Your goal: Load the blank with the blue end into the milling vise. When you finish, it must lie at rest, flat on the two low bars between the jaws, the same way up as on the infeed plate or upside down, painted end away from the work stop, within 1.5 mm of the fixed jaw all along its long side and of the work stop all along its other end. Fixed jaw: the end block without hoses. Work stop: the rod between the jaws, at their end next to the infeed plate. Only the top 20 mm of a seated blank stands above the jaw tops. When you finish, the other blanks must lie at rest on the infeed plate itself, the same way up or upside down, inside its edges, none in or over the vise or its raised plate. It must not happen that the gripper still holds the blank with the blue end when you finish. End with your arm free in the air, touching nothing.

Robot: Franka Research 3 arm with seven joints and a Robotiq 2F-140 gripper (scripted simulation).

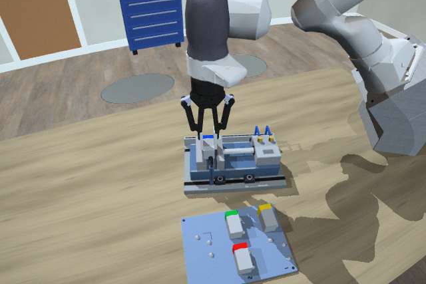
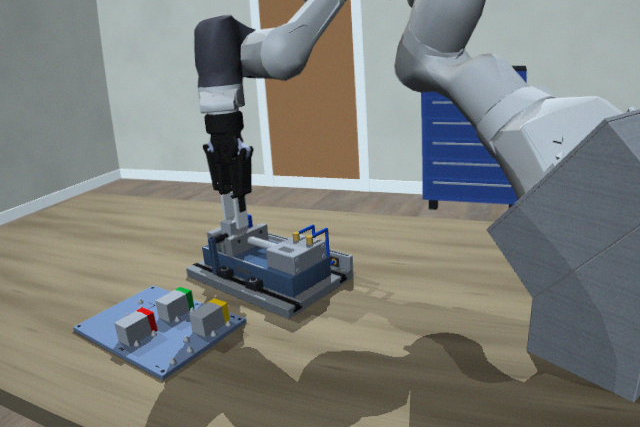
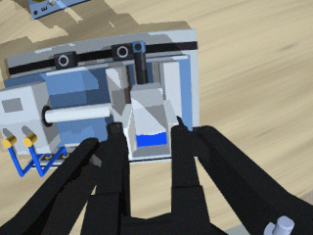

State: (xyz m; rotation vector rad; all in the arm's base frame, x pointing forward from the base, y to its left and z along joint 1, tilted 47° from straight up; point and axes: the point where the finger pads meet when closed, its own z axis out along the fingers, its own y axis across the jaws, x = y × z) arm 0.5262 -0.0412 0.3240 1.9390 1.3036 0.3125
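My hand is 40 mm above the blue-ended blank. The rest, counted from my hand: hosed jaw block (140 mm behind, 90 mm to the left, 60 mm below); fixed jaw (60 mm below, 20 mm ahead, 10 mm to the right); work stop rod (40 mm to the left, 40 mm below, 20 mm ahead).
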